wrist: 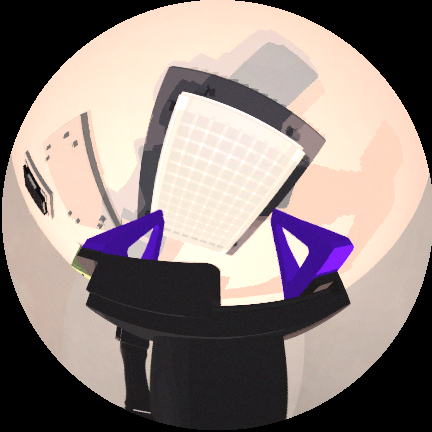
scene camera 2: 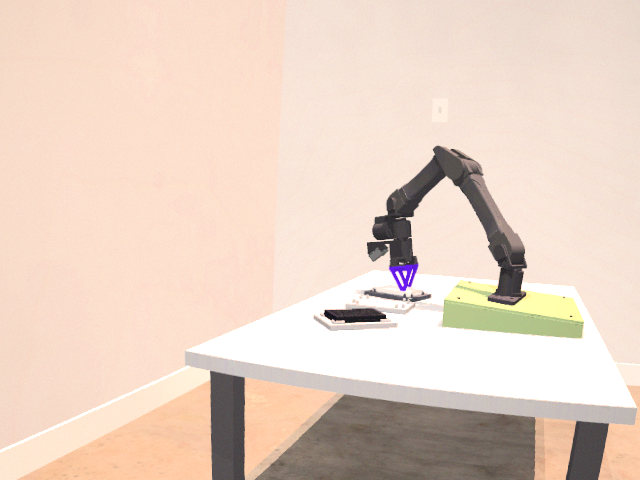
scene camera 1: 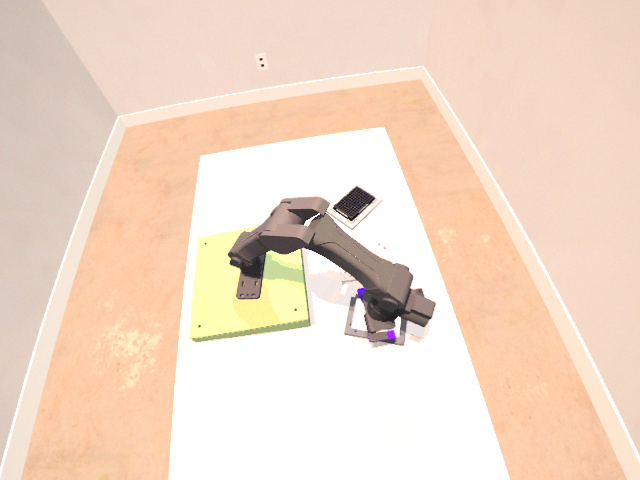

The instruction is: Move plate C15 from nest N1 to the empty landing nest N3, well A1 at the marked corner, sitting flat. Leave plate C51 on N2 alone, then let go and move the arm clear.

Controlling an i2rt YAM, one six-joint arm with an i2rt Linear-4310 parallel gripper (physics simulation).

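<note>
A white well plate [scene camera 1: 360, 319] [scene camera 2: 385, 291] [wrist: 225, 160] sits in a dark nest [scene camera 2: 423, 296] [wrist: 161, 112]. A black well plate [scene camera 1: 354, 202] [scene camera 2: 354, 314] [wrist: 35, 190] sits on a white nest [scene camera 1: 353, 223] [scene camera 2: 361, 326]. Between them, the empty pale nest N3 [scene camera 2: 382, 306] [wrist: 77, 175] has small corner posts; the arm hides most of it in scene camera 1. I cannot read the plate labels or the A1 mark. My gripper [scene camera 1: 376, 314] [scene camera 2: 403, 287] [wrist: 217, 214] is open and empty, low over the white plate, with its purple fingertips apart near one end of that plate in the wrist view.
The arm's base stands on a yellow-green block [scene camera 1: 279, 310] [scene camera 2: 511, 322] beside the nests. All of this rests on the white table [scene camera 1: 310, 403] [scene camera 2: 413, 361]. The forearm [scene camera 1: 356, 255] passes over the area beside the dark nest.
</note>
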